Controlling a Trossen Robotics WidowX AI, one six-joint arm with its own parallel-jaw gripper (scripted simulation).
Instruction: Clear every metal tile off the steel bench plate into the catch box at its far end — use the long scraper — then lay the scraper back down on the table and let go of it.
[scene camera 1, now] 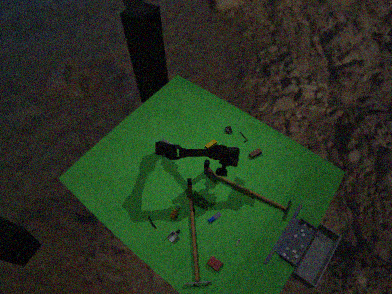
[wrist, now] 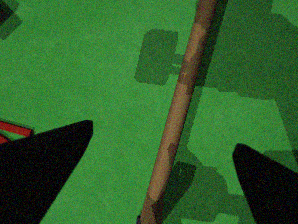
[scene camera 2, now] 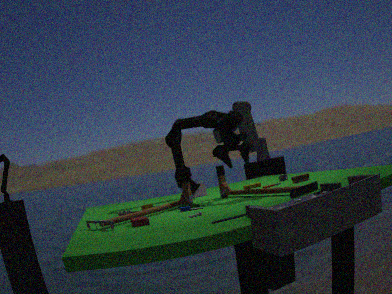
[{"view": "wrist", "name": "my gripper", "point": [162, 138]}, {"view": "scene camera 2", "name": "my gripper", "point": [240, 166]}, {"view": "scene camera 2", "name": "long wooden scraper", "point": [295, 191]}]
